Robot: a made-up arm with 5 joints.
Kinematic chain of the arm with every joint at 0, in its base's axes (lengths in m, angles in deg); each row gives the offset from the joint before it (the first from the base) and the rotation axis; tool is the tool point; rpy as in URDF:
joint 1: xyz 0 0 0.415 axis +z
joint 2: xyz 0 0 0 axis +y
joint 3: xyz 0.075 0 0.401 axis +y
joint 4: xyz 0.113 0 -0.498 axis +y
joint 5: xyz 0.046 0 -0.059 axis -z
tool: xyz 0 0 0 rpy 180 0 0
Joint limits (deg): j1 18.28..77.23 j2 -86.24..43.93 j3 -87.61..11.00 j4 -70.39..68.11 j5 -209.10..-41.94
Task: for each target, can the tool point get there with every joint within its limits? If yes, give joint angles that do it. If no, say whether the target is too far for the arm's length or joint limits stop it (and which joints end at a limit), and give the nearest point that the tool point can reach.
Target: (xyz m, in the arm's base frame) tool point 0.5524 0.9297 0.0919
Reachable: no: too far | nearest point 0.4093 0.6888 0.3013 | short by 0.350 m
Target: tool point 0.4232 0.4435 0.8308
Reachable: yes | joints 46.34 -6.70 -71.83 28.74 -94.11
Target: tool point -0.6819 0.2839 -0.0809
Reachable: no: joint limits stop it (at a limit: joint 1, joint 2) | nearest point 0.0384 0.1694 0.0882 | short by 0.749 m
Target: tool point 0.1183 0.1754 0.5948
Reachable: yes | joints 56.00 -71.25 1.24 -17.99 -192.47
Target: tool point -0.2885 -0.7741 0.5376
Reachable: no: joint limits stop it (at a limit: joint 2, joint 3, joint 4) | nearest point -0.1842 -0.4941 1.0076 | short by 0.557 m
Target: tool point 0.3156 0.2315 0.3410
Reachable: yes | joints 36.26 1.17 -15.95 -21.19 -142.89
